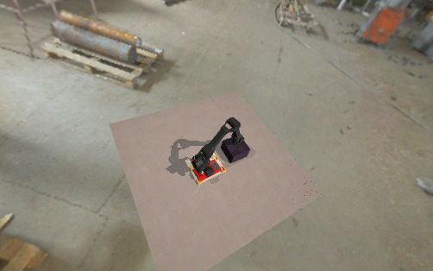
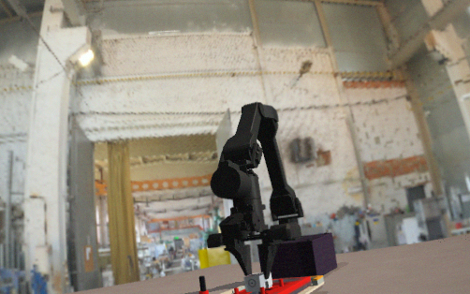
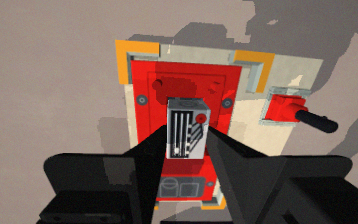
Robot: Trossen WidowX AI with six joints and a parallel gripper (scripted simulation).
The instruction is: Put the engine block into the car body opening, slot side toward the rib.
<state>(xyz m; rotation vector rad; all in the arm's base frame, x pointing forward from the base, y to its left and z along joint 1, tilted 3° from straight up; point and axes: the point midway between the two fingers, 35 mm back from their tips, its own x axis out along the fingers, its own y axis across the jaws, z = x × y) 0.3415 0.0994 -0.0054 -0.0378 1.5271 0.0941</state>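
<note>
Now: the engine block 1 cm below my gripper tip.
</note>
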